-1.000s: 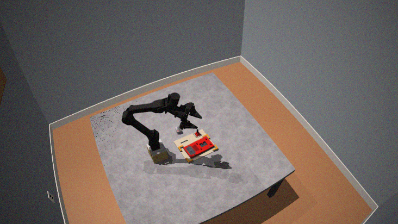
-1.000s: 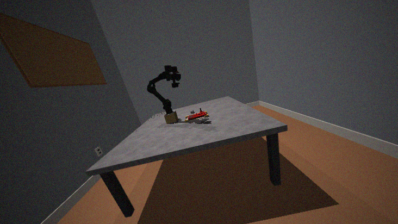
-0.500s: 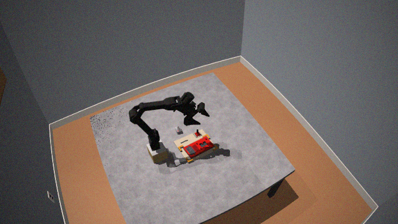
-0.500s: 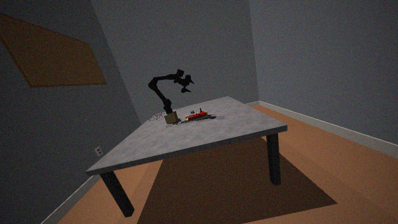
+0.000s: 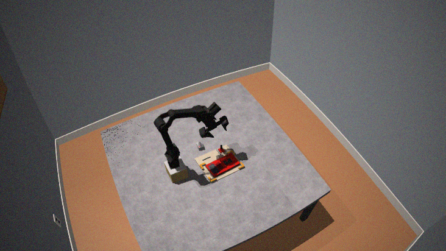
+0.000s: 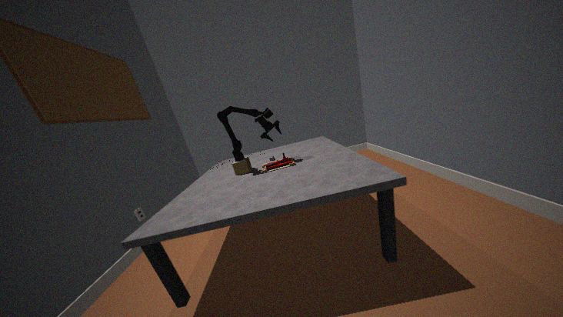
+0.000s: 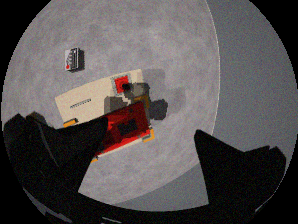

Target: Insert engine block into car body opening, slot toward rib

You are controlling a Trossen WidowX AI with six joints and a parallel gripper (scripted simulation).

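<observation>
My gripper tip is now 10 cm past the grey engine block, 10 cm to the right of it and 19 cm above it. From my gripper tip the other things lie so: cream board 3 cm behind, 9 cm to the right, 19 cm below.
</observation>
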